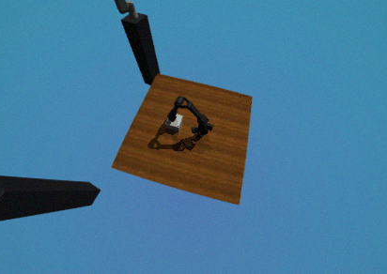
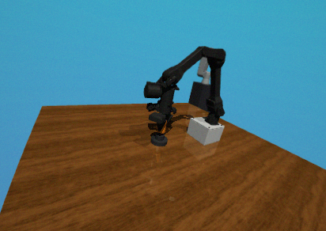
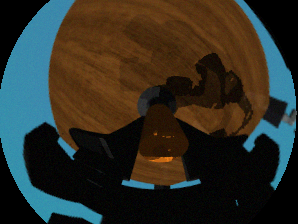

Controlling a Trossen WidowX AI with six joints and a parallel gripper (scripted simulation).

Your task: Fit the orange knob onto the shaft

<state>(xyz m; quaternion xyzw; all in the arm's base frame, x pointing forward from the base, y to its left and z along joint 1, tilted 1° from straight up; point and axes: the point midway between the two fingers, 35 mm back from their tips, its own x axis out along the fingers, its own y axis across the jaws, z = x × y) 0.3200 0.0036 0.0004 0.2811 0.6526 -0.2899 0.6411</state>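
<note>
The orange knob is 20 mm above my gripper tip. Also, from my gripper tip: round dark pedestal (40 mm below).
</note>
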